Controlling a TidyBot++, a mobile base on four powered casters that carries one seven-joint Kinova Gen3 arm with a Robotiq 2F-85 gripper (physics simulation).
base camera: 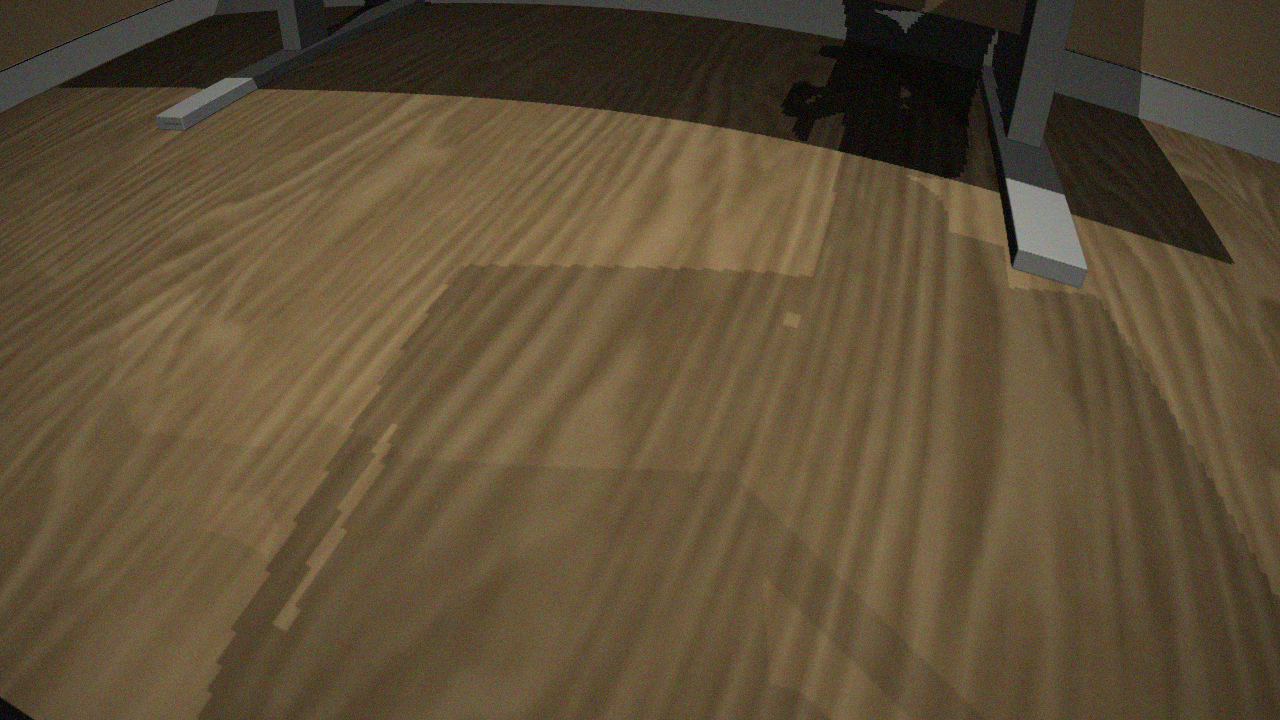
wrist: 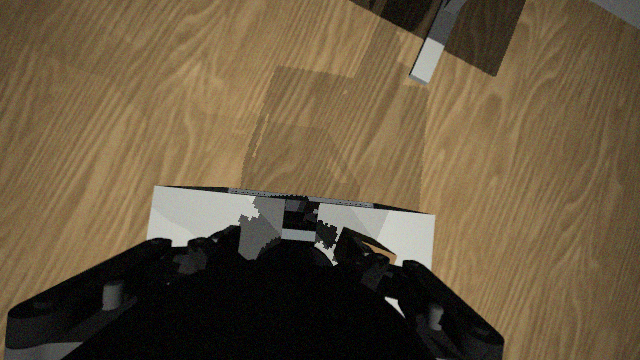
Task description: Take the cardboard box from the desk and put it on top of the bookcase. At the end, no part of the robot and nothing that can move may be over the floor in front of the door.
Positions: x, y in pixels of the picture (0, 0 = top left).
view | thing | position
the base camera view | grey desk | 1043, 241
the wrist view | my gripper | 294, 243
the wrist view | cardboard box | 340, 251
